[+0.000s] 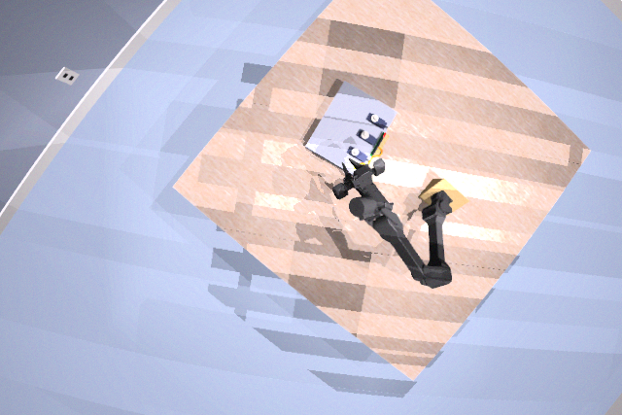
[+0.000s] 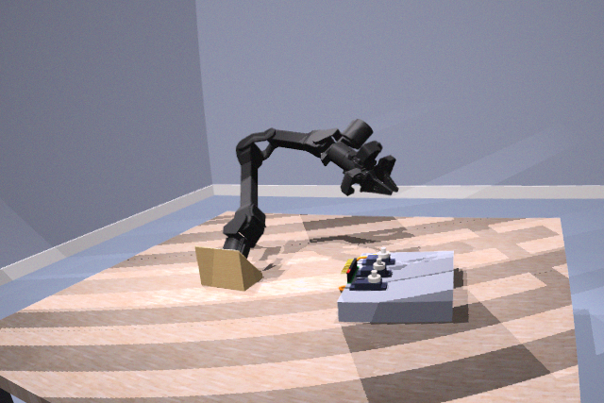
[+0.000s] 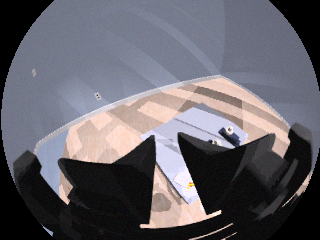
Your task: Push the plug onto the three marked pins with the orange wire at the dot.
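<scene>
The pin strip lies 60 mm behind my gripper tip, 160 mm to the right of it and 150 mm below it. Round my gripper tip: grey printed holder (100 mm ahead, 120 mm to the right, 180 mm below).
</scene>
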